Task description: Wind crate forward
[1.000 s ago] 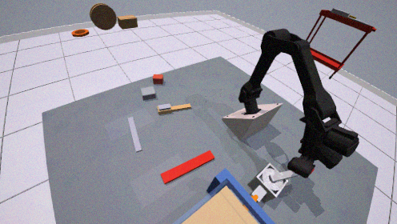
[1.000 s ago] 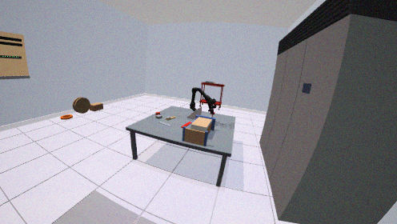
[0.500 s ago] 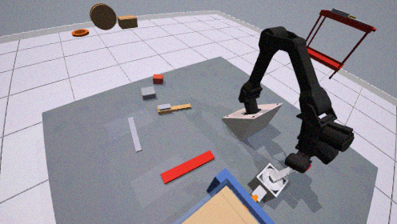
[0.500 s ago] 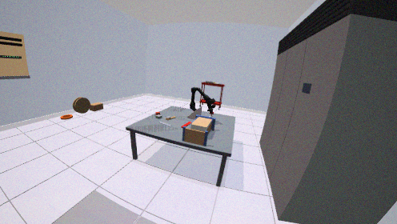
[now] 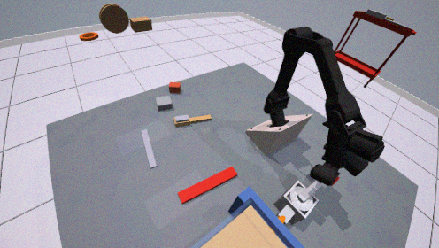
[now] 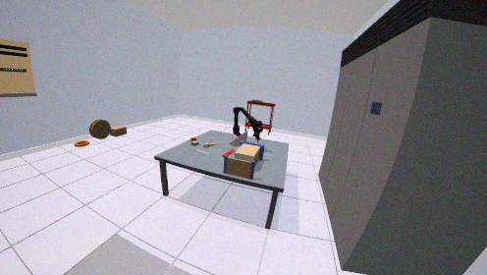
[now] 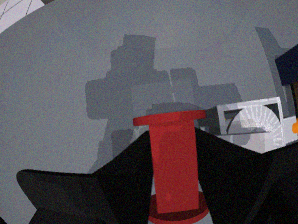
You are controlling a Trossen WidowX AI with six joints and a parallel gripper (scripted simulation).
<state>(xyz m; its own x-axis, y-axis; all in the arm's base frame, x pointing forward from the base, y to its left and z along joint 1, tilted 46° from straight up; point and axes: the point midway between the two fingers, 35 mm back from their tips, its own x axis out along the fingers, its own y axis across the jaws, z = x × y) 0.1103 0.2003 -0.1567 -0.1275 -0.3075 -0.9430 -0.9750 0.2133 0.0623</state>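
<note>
Right now my gripper tip is 3 cm short of the winch handle, 3 cm above it and 2 cm to the left of it. From my gripper tip the other things lie so: red knob: 2 cm to the right; then hand winch: 10 cm below, 8 cm ahead, 4 cm to the right; then blue frame: 26 cm ahead, 5 cm to the right, 3 cm below.
</note>
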